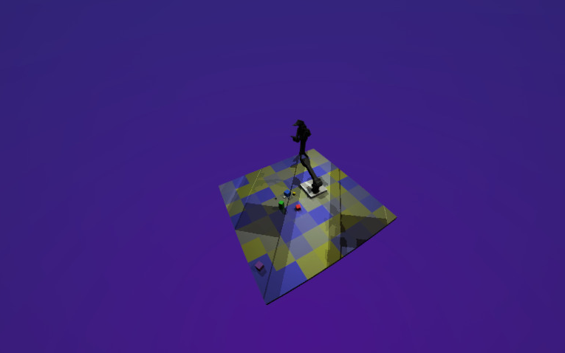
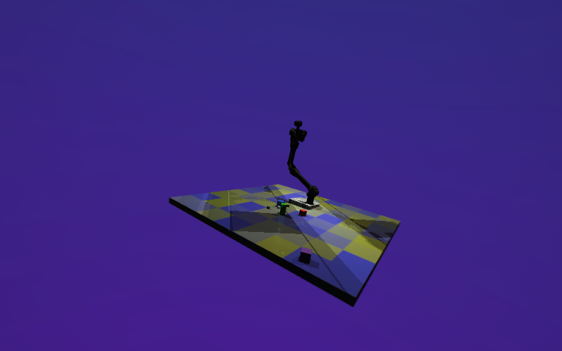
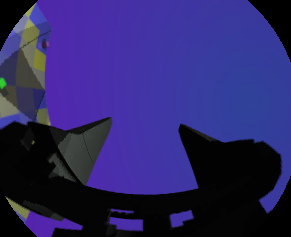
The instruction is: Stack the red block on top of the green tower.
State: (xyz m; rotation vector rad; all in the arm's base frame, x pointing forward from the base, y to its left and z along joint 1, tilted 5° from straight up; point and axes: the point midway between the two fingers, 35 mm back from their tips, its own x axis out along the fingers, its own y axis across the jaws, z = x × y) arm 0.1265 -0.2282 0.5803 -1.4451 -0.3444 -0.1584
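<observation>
My gripper tip is now 150 mm short of the red block, 270 mm to the right of it and 620 mm above it. Also, from my gripper tip: purple block (700 mm ahead, 540 mm to the left, 610 mm below); then small yellow piece (70 mm ahead, 100 mm to the left, 620 mm below); then blue block (130 mm ahead, 70 mm to the left, 610 mm below).
</observation>
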